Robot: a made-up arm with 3 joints.
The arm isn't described. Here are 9 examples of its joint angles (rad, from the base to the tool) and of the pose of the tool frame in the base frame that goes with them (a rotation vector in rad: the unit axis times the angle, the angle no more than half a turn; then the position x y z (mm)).
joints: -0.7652 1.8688 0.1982
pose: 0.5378 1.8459 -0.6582 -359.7 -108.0 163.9
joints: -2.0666 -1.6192 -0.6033
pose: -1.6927 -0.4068 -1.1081 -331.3 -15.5 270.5
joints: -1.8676 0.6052 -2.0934
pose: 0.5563 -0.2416 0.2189 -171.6 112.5 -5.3
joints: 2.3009 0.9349 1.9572
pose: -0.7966 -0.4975 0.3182 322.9 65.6 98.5
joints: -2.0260 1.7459 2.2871
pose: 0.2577 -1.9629 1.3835 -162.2 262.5 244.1
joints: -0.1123 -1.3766 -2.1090
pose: -1.4277 -0.7076 1.6284 159.2 -215.8 183.5
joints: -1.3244 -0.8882 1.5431
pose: 0.1367 -1.2456 -2.6089 -271.9 -190.5 35.0
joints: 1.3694 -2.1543 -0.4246
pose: 1.0660 -2.0861 0.9850 309.4 36.6 339.4
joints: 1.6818 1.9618 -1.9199
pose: -0.2873 -2.4017 -1.5765 221.8 -162.1 177.5
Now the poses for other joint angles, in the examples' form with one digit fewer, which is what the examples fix.
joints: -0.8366 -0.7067 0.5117
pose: -0.123 -0.751 -1.288 -152 -330 59
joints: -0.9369 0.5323 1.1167
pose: -0.057 0.634 -1.997 -320 -120 19
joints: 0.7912 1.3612 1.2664
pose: -1.176 0.708 -0.399 107 -351 146
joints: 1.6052 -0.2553 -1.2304
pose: 0.068 -0.359 2.814 235 143 22
